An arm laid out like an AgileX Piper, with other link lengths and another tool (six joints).
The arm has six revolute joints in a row. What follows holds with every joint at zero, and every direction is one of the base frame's.
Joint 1 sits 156.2 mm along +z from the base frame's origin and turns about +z.
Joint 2 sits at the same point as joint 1 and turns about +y.
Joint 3 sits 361.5 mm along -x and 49.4 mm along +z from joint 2 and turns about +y.
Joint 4 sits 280.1 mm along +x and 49.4 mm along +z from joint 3 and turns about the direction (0.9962, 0, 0.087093).
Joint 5 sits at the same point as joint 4 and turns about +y.
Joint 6 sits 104.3 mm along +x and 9.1 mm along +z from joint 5 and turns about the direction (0.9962, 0, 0.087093).
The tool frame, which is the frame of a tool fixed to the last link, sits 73.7 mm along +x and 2 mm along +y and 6.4 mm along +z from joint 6; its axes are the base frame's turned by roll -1.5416, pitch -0.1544 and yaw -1.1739 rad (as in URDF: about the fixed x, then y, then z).
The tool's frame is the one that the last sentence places.
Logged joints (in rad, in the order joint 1, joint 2, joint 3, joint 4, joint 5, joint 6), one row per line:
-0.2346, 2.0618, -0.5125, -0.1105, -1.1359, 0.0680
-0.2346, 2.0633, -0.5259, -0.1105, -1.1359, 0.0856
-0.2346, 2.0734, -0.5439, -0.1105, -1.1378, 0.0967
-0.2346, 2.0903, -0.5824, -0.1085, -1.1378, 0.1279
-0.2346, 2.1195, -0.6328, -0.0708, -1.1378, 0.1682
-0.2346, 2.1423, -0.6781, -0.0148, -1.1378, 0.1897
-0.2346, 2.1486, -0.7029, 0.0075, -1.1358, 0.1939
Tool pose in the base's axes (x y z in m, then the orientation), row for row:
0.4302, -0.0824, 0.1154, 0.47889, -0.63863, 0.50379, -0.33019
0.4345, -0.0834, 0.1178, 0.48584, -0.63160, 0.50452, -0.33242
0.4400, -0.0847, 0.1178, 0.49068, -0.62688, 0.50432, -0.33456
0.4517, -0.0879, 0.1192, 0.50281, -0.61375, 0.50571, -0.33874
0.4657, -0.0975, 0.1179, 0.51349, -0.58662, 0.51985, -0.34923
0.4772, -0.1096, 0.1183, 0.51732, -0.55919, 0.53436, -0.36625
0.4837, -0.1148, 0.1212, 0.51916, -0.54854, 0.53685, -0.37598
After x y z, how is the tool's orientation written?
As a quaternion, w x y z.
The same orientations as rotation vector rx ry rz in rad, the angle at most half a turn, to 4 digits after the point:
-1.5588, 1.2297, -0.8060
-1.5370, 1.2277, -0.8089
-1.5222, 1.2246, -0.8124
-1.4825, 1.2215, -0.8182
-1.4104, 1.2499, -0.8396
-1.3422, 1.2826, -0.8791
-1.3156, 1.2876, -0.9018

